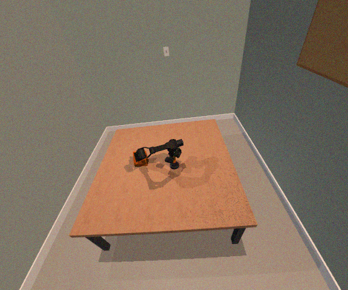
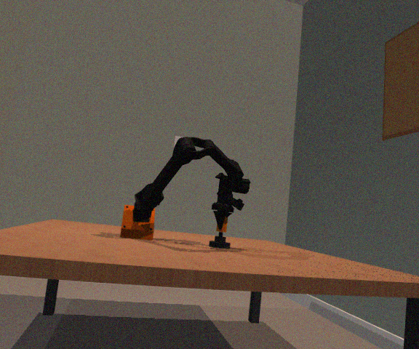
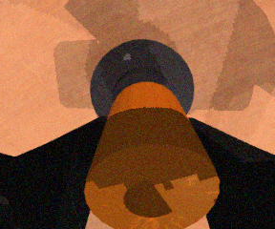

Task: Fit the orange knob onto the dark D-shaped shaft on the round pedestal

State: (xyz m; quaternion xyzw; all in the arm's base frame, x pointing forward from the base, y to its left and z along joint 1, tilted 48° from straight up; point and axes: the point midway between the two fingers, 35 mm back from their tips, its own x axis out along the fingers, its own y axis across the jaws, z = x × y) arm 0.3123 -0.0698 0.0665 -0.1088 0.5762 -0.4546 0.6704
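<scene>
The pedestal is 40 mm below my gripper tip. Also, from my gripper tip: orange knob (20 mm above).
</scene>
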